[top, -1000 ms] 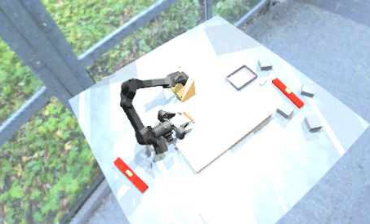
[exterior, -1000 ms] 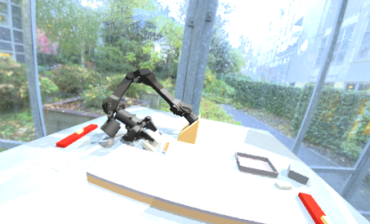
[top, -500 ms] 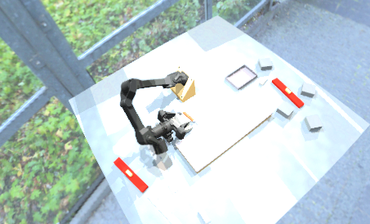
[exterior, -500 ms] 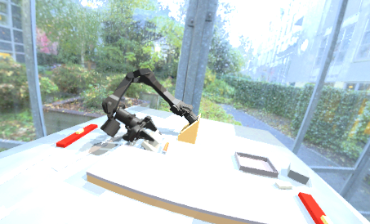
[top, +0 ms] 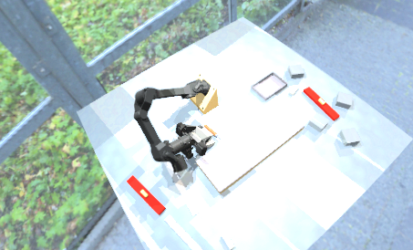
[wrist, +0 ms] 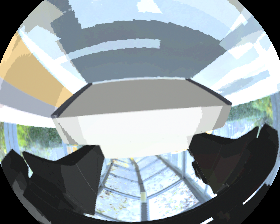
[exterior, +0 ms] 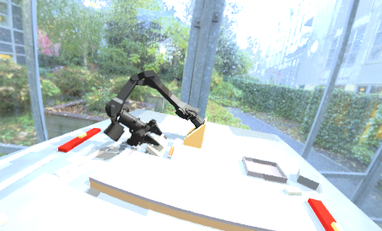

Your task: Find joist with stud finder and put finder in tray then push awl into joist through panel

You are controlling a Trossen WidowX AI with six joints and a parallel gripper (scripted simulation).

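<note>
My gripper tip is now 1 cm past the stud finder and 1 cm above it. Also, from my gripper tip: tray (2 cm behind, 47 cm to the left, 5 cm below); awl (2 cm ahead, 5 cm to the left, 5 cm below); light (3 cm behind, 1 cm to the left, 1 cm above).
</note>
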